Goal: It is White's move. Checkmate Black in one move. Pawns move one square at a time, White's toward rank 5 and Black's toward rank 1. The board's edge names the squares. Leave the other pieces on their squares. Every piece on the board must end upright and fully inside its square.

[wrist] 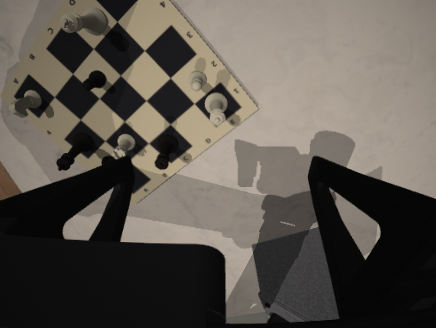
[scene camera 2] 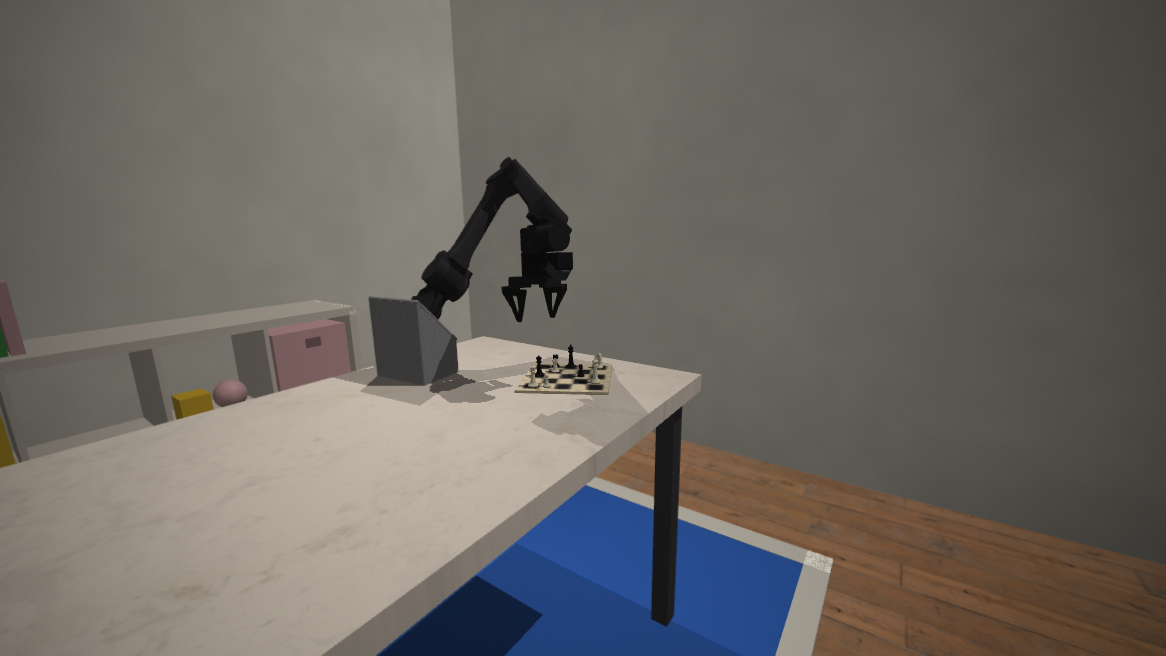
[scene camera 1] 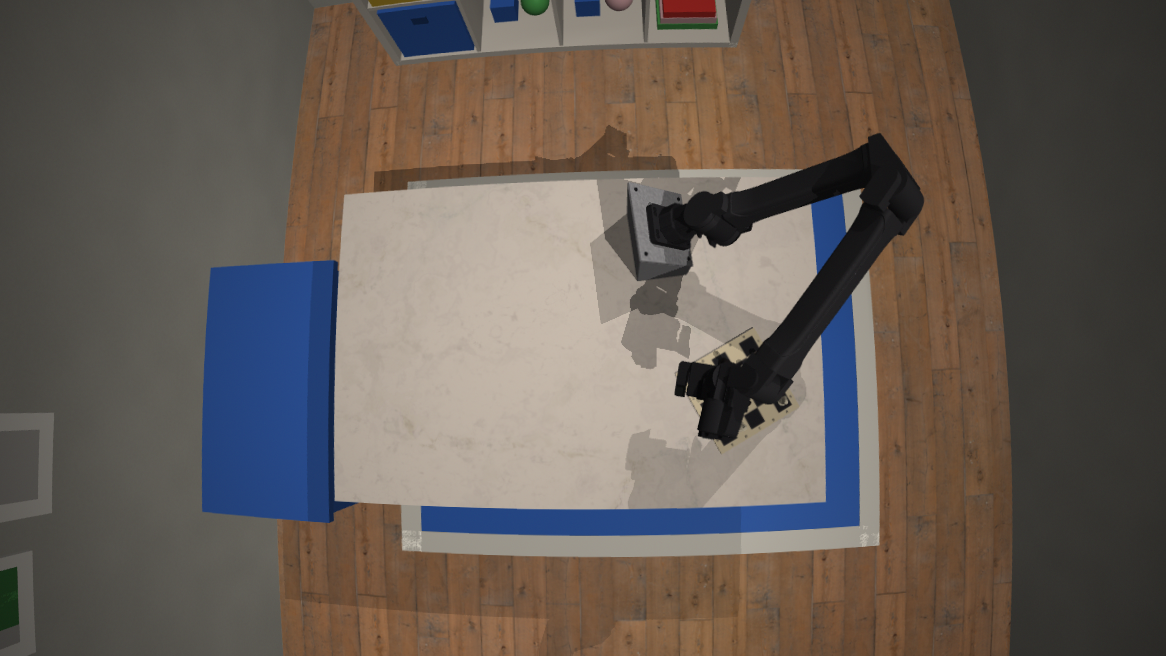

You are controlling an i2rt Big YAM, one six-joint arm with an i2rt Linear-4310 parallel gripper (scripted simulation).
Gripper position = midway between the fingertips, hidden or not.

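Note:
My gripper [scene camera 2: 536,319], a chessboard [scene camera 2: 565,381]. Gripper again [scene camera 1: 705,387], with chessboard [scene camera 1: 759,416]. Gripper [wrist: 221,166].

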